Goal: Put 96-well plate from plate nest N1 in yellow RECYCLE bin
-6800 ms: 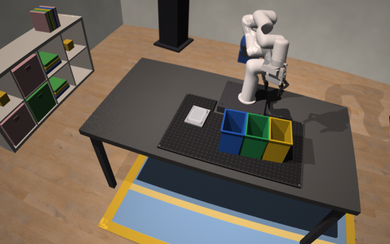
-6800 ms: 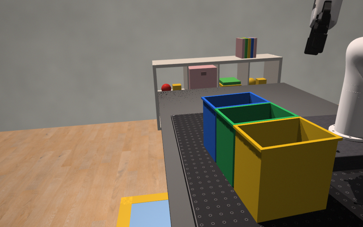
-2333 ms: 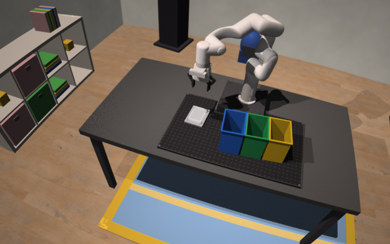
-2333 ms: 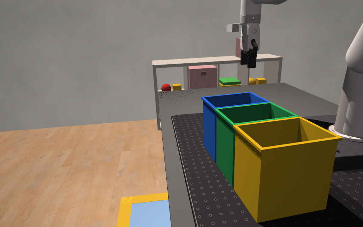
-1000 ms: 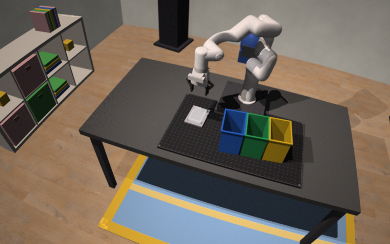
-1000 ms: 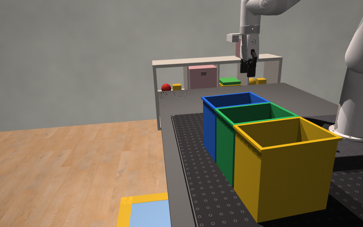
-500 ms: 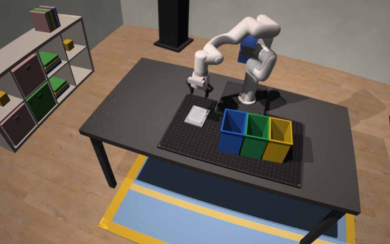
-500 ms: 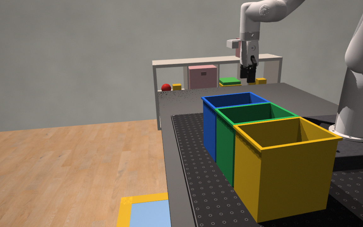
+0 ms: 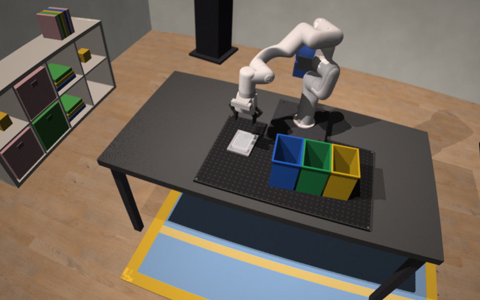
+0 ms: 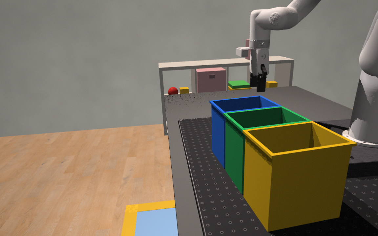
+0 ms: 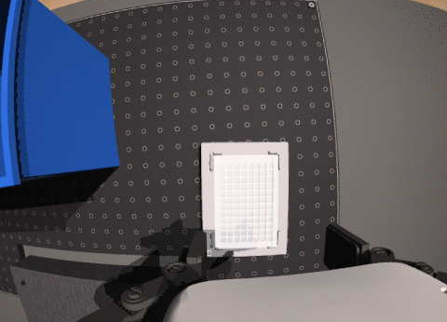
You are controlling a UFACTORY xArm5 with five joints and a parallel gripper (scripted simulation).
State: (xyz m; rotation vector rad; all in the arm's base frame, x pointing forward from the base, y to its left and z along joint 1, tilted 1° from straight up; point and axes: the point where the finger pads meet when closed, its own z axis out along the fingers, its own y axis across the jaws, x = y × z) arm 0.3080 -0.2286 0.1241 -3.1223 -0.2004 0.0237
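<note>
Right now my hand is 150 mm above the white 96-well plate. From my hand the other things lie so: blue bin: 270 mm to the left, 90 mm ahead, 80 mm below; green bin: 400 mm to the left, 80 mm below, 50 mm ahead; plate nest: 160 mm below.
</note>
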